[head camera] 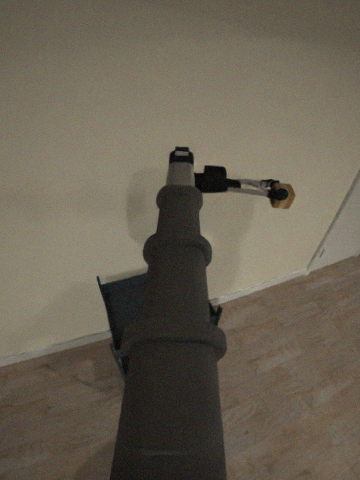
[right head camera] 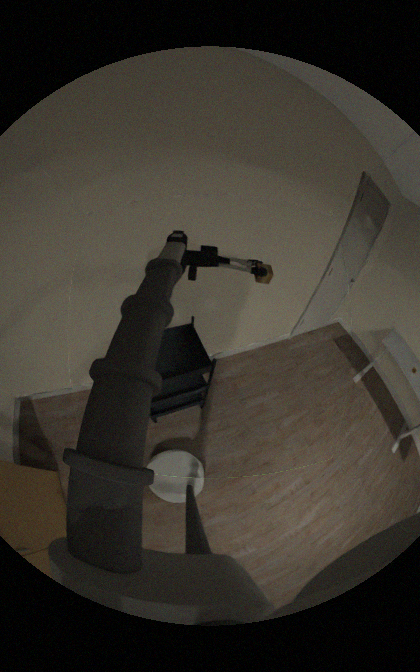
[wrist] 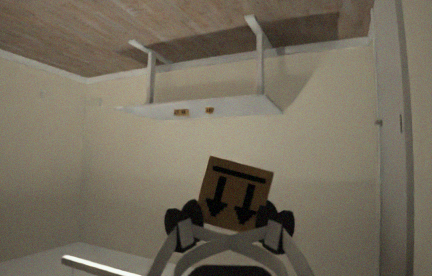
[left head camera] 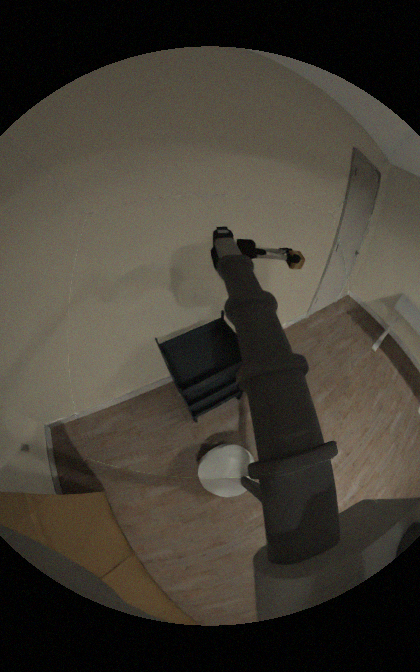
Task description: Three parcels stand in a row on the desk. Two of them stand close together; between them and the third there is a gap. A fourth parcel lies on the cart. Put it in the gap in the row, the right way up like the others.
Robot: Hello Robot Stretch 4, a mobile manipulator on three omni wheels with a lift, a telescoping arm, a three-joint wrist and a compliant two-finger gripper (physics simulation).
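Frame: origin at the robot's base, x back, y right, z up, level; millimetres.
Seen in the pictures: gripper, between the fingertips: (head camera: 283, 190) (wrist: 228, 217).
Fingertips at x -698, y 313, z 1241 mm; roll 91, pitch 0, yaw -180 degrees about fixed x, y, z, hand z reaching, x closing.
A point is followed by its place in that frame.
My gripper (head camera: 276, 190) @(z 1241, x -698, y 313 mm) (left head camera: 293, 258) (right head camera: 259, 271) (wrist: 228, 217) @(z 1241, x -698, y 313 mm) is shut on a brown parcel (head camera: 286, 202) @(z 1213, x -674, y 324 mm) (left head camera: 301, 259) (right head camera: 269, 274) (wrist: 237, 192) @(z 1216, x -704, y 288 mm), held high in the air, right of the arm's end in the head views. Two black arrows on its face point to the lower edge of the wrist view, where the room shows upside down. The white desk (right head camera: 400, 345) (wrist: 240, 105) @(z 692, x -812, y 2454 mm) is far off. In the wrist view two parcels (wrist: 181, 112) @(z 724, x -258, y 2659 mm) stand close together on it, and a third parcel (wrist: 209, 110) @(z 723, x -534, y 2548 mm) stands apart to their right. The dark cart (head camera: 125, 300) @(z 635, x -704, y -228 mm) (left head camera: 200, 352) (right head camera: 182, 350) is below the arm.
A white round object (left head camera: 225, 470) (right head camera: 177, 475) stands on the floor near the cart. A grey door (left head camera: 350, 240) (right head camera: 345, 255) is at the right in the side head views. An ochre surface (left head camera: 75, 530) (right head camera: 30, 495) is at lower left. The wall lies behind the arm.
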